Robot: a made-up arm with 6 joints.
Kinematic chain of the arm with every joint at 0, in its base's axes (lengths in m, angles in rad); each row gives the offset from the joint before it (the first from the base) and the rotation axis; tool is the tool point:
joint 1: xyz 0 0 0.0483 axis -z
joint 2: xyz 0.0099 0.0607 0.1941 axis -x
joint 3: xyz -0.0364 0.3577 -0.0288 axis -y
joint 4: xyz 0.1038 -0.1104 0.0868 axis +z
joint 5: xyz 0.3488 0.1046 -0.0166 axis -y
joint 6: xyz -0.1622 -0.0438 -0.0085 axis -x
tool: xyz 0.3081 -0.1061 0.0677
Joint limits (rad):
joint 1: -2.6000..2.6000
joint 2: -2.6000..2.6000
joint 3: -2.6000..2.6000
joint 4: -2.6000..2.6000
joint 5: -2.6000..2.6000
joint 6: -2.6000..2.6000
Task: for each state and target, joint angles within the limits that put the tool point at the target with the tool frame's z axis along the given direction. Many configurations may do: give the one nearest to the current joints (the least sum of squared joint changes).
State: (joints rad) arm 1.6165 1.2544 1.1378 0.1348 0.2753 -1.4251
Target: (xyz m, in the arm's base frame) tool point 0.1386 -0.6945 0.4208 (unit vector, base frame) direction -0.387 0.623 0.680
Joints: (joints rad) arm 2.4003 0.5350 0.6420 0.3494 0.8828 -1.1574
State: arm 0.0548 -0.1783 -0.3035 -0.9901 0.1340 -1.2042
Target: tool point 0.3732 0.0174 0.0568 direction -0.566 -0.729 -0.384
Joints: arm -0.3223 -0.2897 -0.3075 -1.0984 0.4824 -2.0955
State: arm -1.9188 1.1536 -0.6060 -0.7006 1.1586 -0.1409
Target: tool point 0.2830 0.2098 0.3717 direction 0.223 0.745 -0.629
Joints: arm -1.2638 1.6229 -1.2886 -1.0276 0.5327 0.4920
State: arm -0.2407 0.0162 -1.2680 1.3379 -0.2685 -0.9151
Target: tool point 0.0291 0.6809 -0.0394 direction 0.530 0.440 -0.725
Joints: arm 0.1524 0.0840 -1.4516 1.5033 -1.0307 -0.7591
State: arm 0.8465 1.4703 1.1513 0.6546 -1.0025 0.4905
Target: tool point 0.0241 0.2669 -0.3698 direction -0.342 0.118 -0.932
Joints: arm 0.4040 2.3797 1.7081 0.0221 -1.2123 0.7032
